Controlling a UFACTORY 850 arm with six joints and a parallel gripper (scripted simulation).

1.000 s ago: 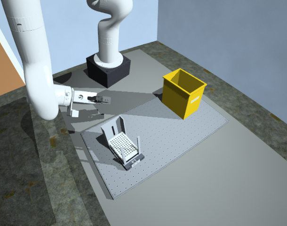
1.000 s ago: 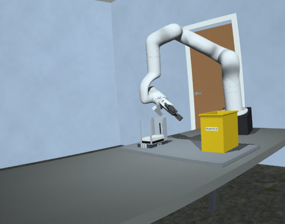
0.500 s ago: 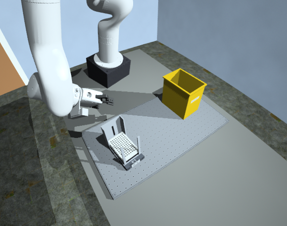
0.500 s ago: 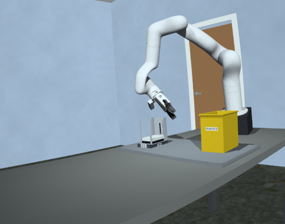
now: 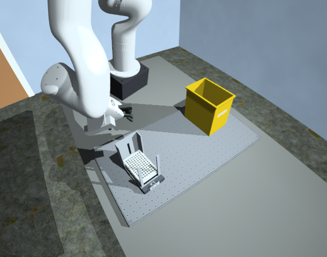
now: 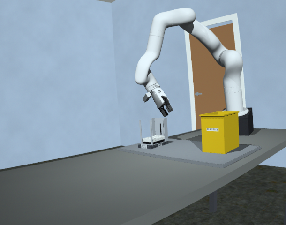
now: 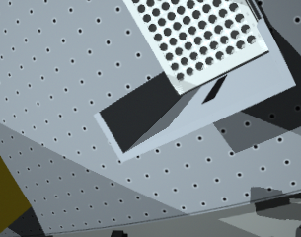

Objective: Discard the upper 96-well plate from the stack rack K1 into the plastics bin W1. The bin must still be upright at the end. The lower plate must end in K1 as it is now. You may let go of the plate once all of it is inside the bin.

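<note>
The white 96-well plate lies 140 mm below my hand, 130 mm ahead of it and 20 mm to the left of it. The rest, counted from my hand: black 96-well plate: 150 mm below, 130 mm ahead, 20 mm to the left; yellow plastics bin: 410 mm to the left, 90 mm below, 10 mm behind.
</note>
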